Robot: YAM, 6 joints.
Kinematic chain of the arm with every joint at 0, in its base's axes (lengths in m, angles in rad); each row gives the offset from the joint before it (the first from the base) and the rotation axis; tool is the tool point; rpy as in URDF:
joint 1: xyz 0 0 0.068 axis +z
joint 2: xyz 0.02 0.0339 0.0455 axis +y
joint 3: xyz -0.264 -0.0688 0 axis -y
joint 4: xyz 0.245 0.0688 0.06 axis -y
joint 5: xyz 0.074 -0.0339 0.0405 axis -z
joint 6: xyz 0.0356 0 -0.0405 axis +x
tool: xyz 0 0 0 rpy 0 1.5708 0
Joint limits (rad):
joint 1: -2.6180..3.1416
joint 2: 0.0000..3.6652
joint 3: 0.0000..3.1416
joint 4: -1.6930..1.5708
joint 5: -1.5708..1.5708
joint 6: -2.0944..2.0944
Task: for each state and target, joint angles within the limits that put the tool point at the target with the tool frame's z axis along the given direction. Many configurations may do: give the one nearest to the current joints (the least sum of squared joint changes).
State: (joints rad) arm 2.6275 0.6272 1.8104 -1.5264 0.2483 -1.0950
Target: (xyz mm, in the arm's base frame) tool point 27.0 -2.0 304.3 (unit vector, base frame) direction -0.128 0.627 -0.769
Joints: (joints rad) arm 2.4851 0.3070 0.9889 -1.6909 0.4317 -1.0950
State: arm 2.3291 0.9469 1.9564 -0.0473 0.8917 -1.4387
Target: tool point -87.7 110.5 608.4 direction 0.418 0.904 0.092
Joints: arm 2.4895 1.2184 1.9979 -0.3775 1.3335 -1.4387
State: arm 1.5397 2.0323 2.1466 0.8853 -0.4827 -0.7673
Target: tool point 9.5 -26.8 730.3 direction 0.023 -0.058 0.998
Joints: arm 1.9083 1.3265 2.5687 0.3910 0.0025 -0.7673
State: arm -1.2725 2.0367 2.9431 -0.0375 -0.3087 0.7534
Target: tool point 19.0 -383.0 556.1 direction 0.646 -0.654 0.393
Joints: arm -1.5819 1.8102 2.1288 0.2275 -0.7121 0.7534
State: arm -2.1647 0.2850 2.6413 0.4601 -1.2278 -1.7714
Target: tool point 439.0 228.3 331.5 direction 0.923 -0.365 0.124
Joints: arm -2.6055 0.0019 1.9989 0.9431 -0.9027 -1.7714
